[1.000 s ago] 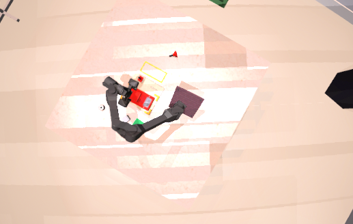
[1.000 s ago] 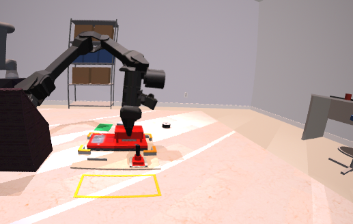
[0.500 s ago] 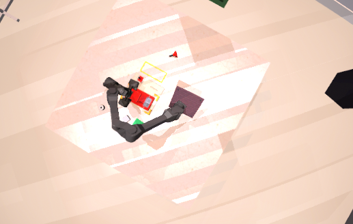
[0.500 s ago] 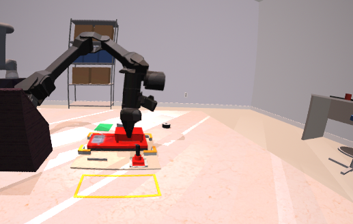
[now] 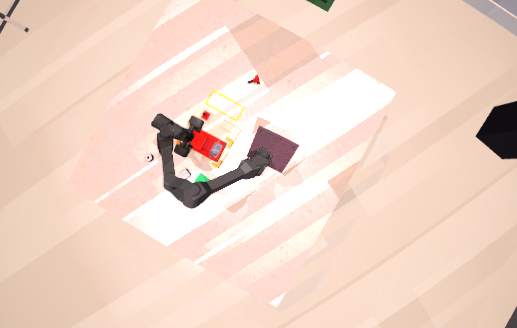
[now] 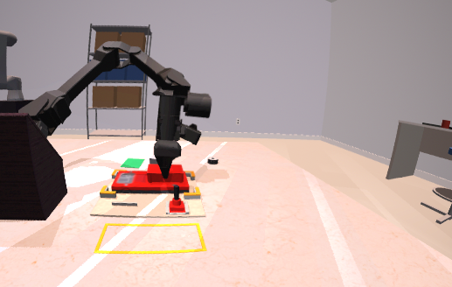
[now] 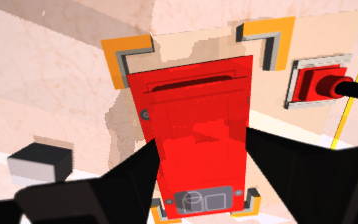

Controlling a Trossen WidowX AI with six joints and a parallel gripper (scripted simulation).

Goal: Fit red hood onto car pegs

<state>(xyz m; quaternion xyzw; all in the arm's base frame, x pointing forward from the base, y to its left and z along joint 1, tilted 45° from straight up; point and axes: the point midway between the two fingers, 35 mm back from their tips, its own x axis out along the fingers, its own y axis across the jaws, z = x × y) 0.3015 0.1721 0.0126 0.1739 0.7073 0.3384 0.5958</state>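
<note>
My gripper tip is right at the red hood. From my gripper tip the other things lie so: orange-cornered jig 30 mm to the right, 30 mm below, 30 mm behind; grey engine block 10 mm below; black post 120 mm to the right, 40 mm ahead.
</note>
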